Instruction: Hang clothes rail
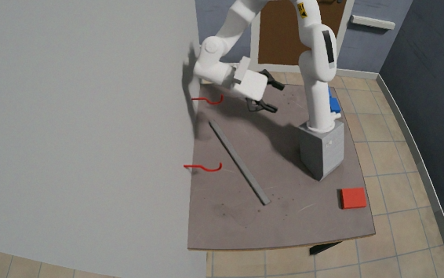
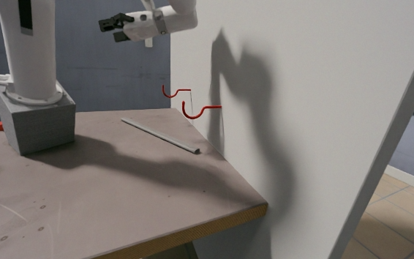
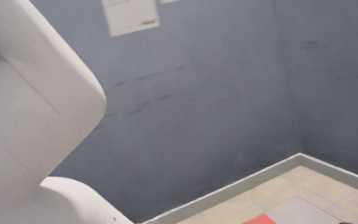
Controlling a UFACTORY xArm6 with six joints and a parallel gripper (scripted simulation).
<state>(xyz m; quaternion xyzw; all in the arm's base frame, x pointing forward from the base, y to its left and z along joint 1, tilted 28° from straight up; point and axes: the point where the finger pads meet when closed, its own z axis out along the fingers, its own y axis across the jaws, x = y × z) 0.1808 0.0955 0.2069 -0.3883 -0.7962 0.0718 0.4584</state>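
Now: the clothes rail 13 cm ahead of my hand, 2 cm to the right of it and 37 cm below it. Also, from my hand: blue object 47 cm behind, 23 cm to the right, 36 cm below; white wall panel 34 cm ahead, 10 cm to the right, 5 cm above; red block 35 cm behind, 30 cm to the left, 37 cm below.
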